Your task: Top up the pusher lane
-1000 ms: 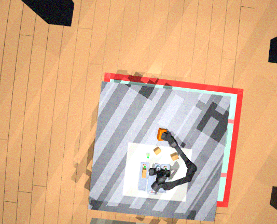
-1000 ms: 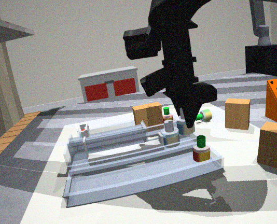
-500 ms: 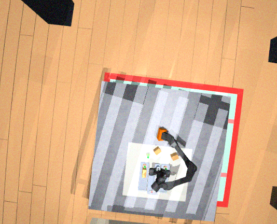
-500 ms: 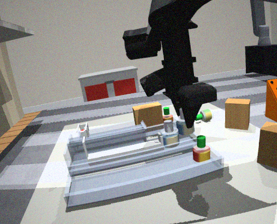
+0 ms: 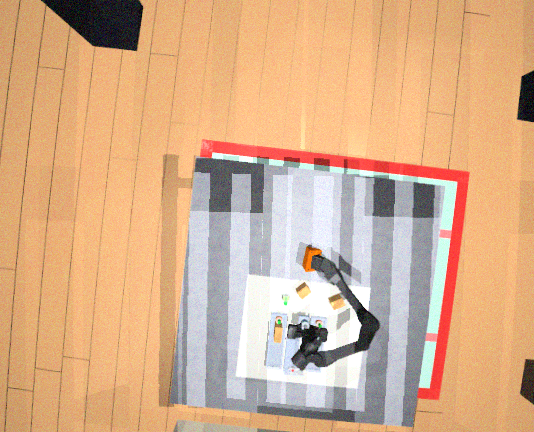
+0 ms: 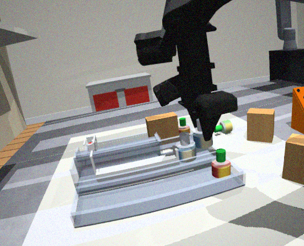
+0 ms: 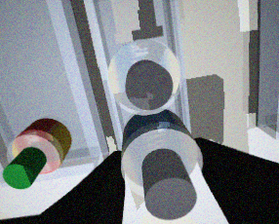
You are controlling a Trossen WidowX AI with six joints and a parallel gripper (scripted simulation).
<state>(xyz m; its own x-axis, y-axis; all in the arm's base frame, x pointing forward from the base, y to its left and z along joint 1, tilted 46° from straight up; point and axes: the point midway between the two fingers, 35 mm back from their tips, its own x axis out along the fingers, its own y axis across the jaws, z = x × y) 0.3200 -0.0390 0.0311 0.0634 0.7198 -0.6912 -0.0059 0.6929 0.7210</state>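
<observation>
Right now the box is 130 mm to the right of my gripper tip, 60 mm ahead of it and 10 mm below it. From my gripper tip the other things lie so: sprung lane (150 mm ahead, 30 mm below, 20 mm to the right).
</observation>
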